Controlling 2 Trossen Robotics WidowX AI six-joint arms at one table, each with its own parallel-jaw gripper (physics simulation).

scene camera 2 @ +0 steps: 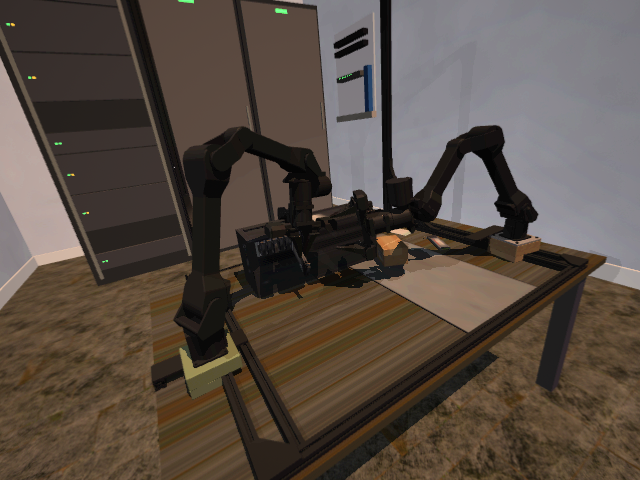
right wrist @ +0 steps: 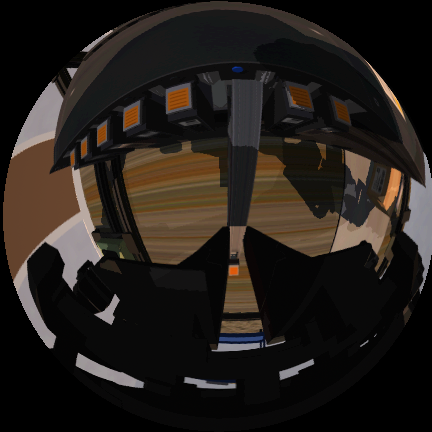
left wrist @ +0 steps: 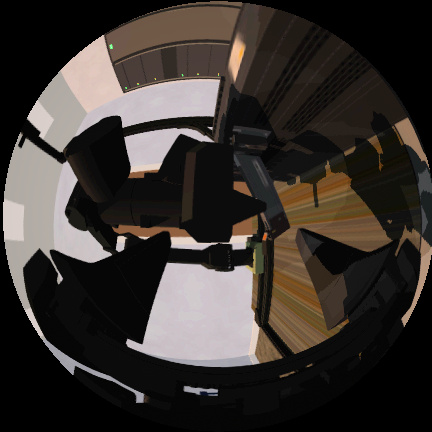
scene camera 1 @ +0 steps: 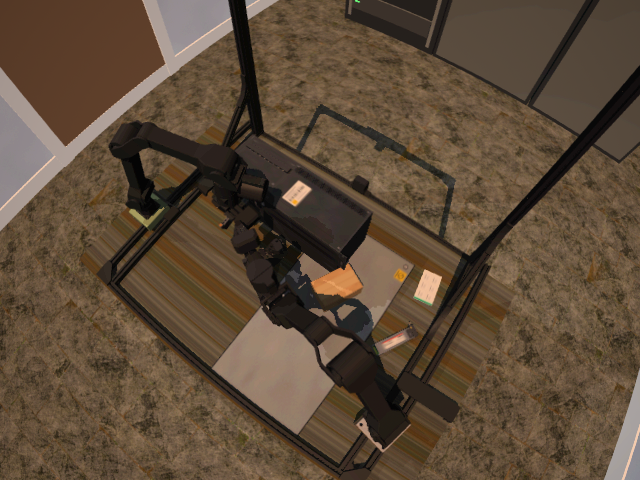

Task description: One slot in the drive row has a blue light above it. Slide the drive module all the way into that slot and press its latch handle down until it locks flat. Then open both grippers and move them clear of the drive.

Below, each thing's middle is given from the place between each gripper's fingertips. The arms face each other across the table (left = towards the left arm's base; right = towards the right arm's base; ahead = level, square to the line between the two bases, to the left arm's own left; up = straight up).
The grey mat (scene camera 1: 275, 368) is 35 cm to the left of my right hand, 12 cm below it and 3 cm ahead of it.
The grey mat lies 270 mm to the left of my left hand, 180 mm below it and 10 mm ahead of it.
